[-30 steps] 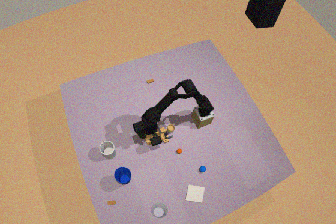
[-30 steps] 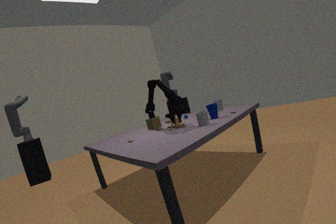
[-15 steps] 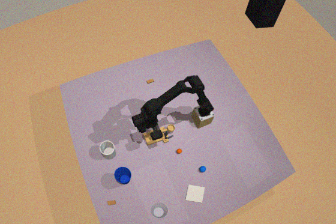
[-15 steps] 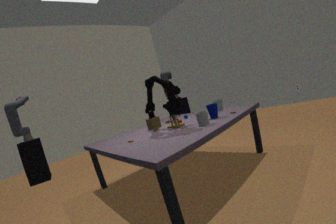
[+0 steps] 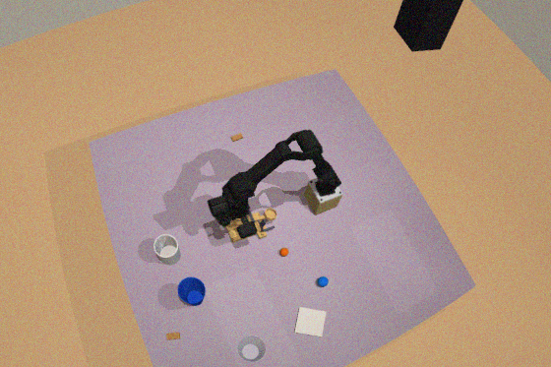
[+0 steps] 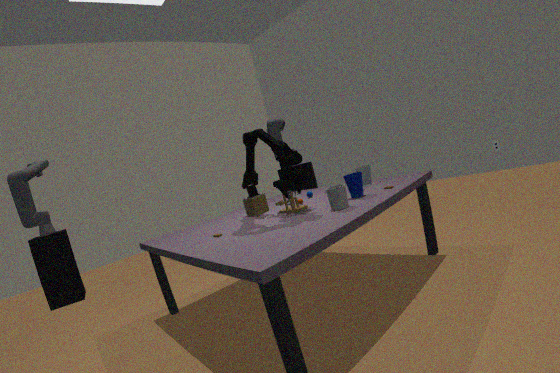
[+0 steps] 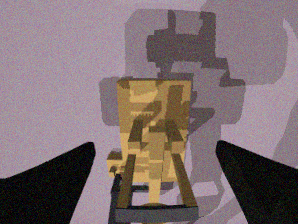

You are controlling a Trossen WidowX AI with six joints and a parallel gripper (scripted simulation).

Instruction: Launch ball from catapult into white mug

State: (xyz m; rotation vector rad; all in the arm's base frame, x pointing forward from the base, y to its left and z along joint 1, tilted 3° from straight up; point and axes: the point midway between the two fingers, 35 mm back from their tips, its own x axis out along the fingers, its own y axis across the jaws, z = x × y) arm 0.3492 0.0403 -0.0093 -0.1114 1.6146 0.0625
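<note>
Right now my gripper tip is 140 mm past the orange ball, 130 mm to the right of it and 70 mm above it. The rest, counted from my gripper tip: blue cup 230 mm ahead, 220 mm to the left, 50 mm below; white mug 280 mm ahead, 50 mm below, 40 mm to the left; wooden catapult 70 mm behind, 30 mm below, 10 mm to the left.
</note>
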